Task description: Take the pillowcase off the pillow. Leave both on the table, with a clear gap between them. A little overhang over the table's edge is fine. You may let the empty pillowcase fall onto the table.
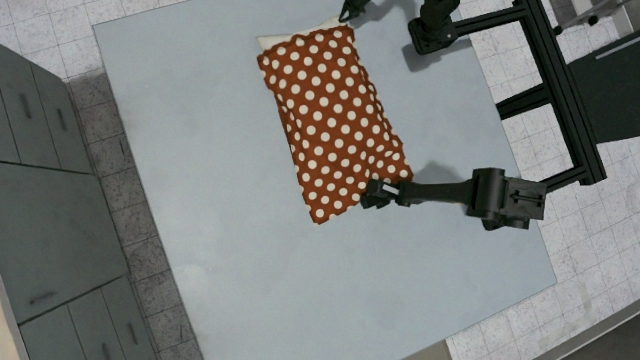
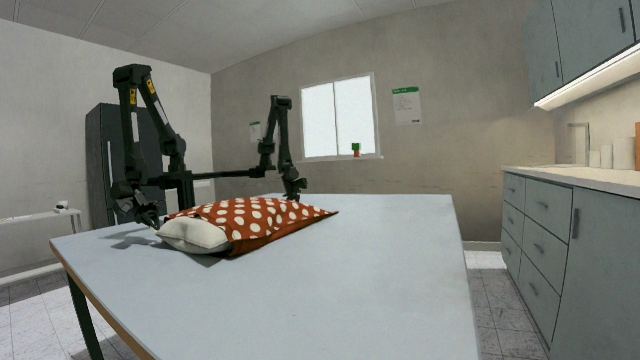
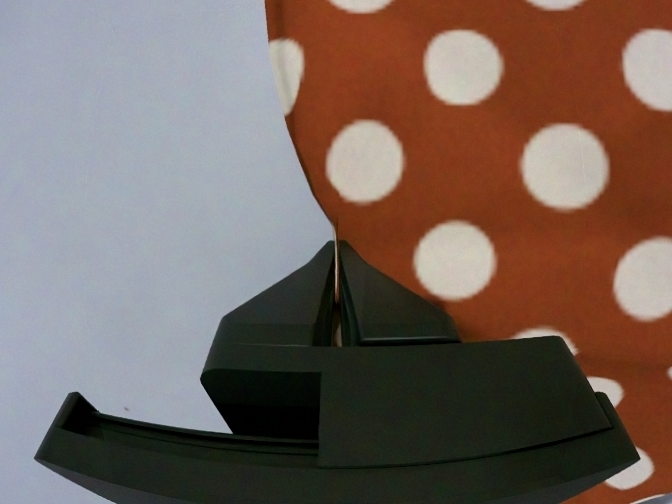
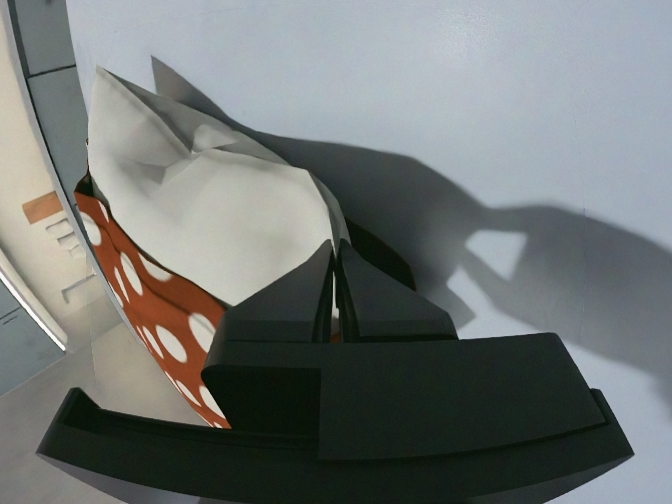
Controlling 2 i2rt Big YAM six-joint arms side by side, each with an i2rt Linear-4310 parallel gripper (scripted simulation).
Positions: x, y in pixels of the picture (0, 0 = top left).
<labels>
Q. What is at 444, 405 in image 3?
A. The left gripper.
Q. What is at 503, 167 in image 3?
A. A red-brown pillowcase.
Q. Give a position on a red-brown pillowcase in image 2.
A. At 253, 222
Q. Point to a cream pillow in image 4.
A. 199, 198
</labels>
